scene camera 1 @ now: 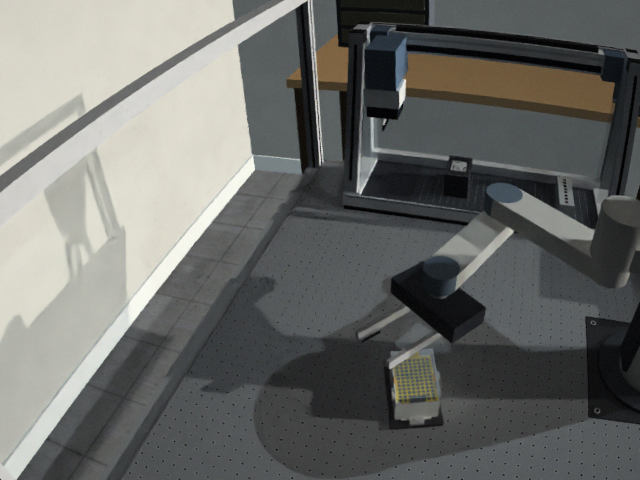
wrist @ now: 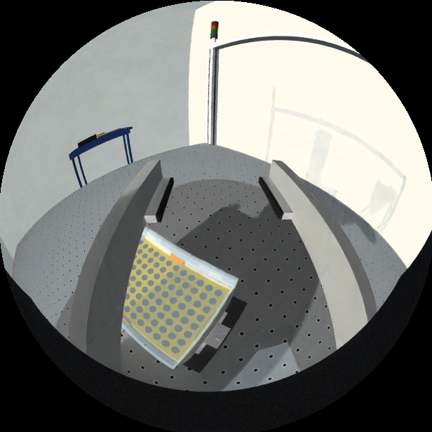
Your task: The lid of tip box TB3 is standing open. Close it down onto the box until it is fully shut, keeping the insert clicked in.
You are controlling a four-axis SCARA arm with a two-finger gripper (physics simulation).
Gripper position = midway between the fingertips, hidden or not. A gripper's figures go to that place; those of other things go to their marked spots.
Labels:
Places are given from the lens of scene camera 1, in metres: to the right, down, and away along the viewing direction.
my gripper [scene camera 1: 372, 349]: 0.10, 0.20, 0.99
clear lid [scene camera 1: 416, 379]: 0.18, 0.26, 1.00

